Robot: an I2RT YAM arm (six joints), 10 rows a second.
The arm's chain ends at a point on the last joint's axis. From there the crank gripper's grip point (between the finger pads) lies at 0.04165 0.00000 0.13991 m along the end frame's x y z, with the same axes.
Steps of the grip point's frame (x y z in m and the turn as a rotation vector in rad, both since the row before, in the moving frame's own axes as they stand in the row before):
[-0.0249, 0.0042, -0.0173, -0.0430, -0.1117, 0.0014]
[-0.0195, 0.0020, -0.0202, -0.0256, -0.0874, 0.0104]
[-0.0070, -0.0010, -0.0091, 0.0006, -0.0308, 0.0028]
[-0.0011, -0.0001, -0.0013, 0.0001, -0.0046, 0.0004]
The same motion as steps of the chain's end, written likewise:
[-0.0090, -0.0019, -0.0209, -0.0430, -0.1117, 0.0014]
[-0.0071, -0.0020, -0.0232, -0.0256, -0.0874, 0.0104]
[-0.0027, -0.0010, -0.0103, 0.0006, -0.0308, 0.0028]
[-0.0005, -0.0001, -0.0015, 0.0001, -0.0046, 0.0004]

